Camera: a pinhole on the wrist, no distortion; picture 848 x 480 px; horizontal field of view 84.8 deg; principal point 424.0 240.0 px. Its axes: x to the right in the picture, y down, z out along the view. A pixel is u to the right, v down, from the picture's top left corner.
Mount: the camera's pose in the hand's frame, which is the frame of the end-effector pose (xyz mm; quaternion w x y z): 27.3 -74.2 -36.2 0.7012 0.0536 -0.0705 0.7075
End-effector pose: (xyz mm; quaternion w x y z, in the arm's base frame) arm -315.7 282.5 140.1 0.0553 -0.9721 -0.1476 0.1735
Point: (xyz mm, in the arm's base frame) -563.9 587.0 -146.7
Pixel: 257 298
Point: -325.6 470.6 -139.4
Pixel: 411 65
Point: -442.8 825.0 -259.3
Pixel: 149 102
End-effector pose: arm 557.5 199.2 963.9 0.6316 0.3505 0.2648 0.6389
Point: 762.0 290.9 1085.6
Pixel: 574 66
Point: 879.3 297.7 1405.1
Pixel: 706 101
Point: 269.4 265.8 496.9
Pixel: behind the camera
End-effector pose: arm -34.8 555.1 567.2 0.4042 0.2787 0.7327 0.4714
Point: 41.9 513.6 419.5
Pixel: 231 416
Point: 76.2 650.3 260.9
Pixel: 215 74
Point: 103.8 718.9 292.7
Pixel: 338 47
